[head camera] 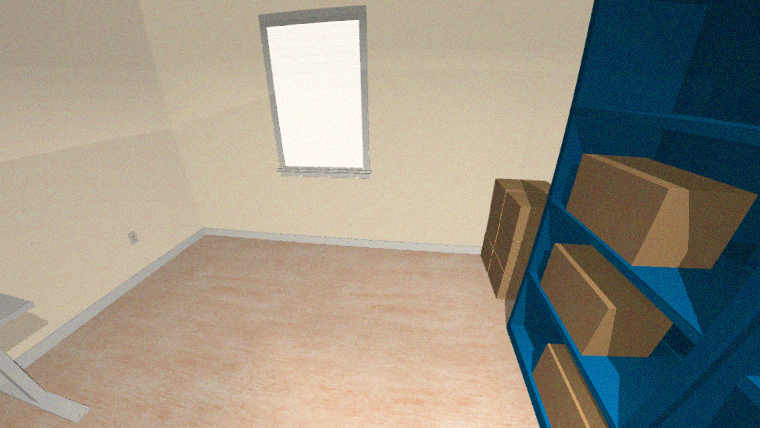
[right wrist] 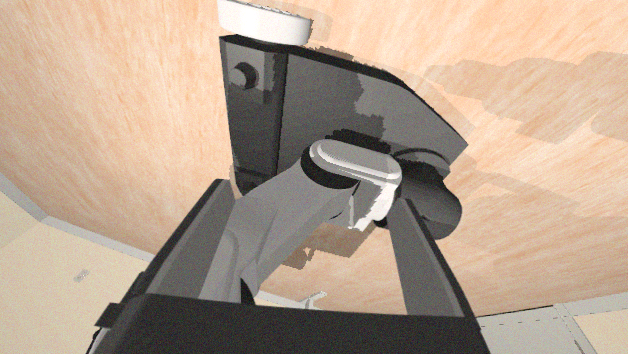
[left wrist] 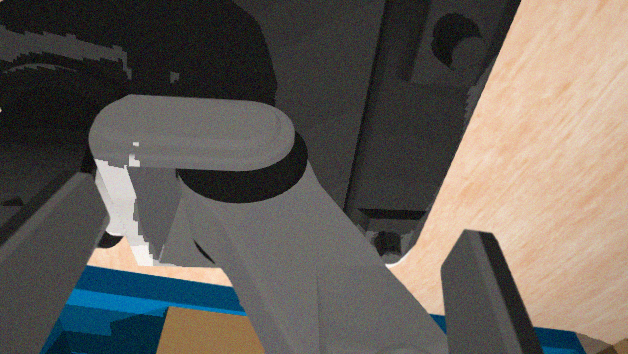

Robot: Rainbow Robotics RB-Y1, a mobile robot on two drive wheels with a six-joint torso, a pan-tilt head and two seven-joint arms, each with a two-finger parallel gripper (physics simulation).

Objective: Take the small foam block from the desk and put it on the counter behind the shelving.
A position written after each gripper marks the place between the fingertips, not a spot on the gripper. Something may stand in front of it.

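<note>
A window (head camera: 316,65) is visible, together with the right gripper (right wrist: 313,198) and the left gripper (left wrist: 275,222).
</note>
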